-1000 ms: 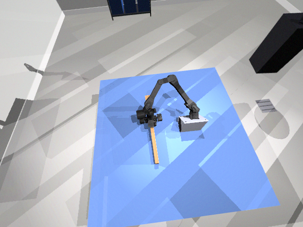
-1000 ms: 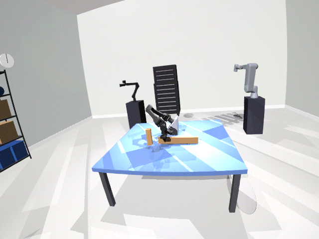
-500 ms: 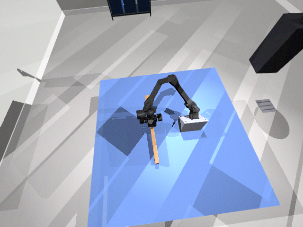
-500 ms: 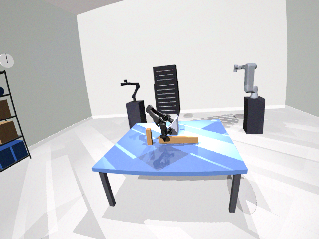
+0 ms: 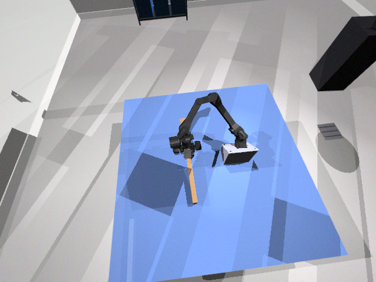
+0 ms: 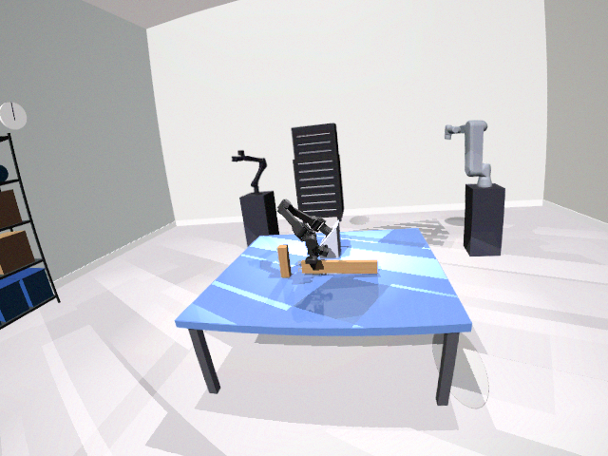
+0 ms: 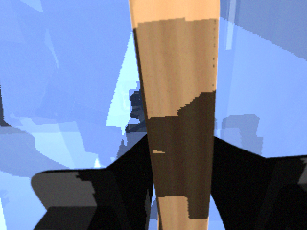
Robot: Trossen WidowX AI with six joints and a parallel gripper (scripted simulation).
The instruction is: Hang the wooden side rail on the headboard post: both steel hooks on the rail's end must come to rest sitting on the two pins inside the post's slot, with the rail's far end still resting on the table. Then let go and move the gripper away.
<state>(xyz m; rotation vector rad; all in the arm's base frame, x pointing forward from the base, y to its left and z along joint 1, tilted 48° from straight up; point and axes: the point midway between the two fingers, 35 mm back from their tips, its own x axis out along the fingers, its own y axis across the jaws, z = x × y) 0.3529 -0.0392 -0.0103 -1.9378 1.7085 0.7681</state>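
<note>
Now: the headboard post 160 mm to the right of my gripper tip, 50 mm above it and 20 mm ahead of it.
</note>
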